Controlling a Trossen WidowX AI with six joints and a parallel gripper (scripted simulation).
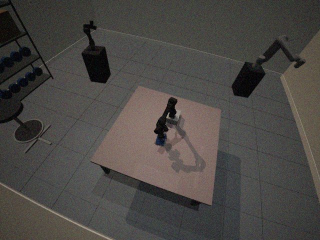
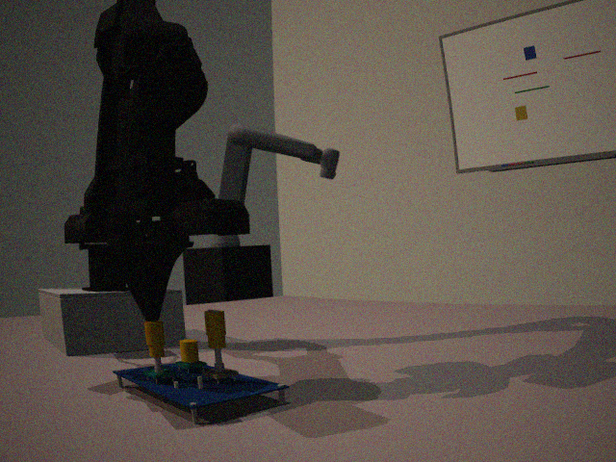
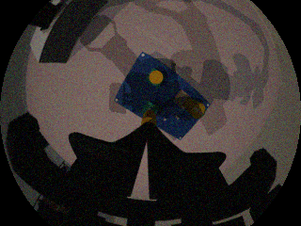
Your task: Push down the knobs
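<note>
Now: gripper tip 30 mm above the green potentiometer. Also, from my gripper tip: knob 40 mm to the left, 40 mm ahead, 10 mm below.
</note>
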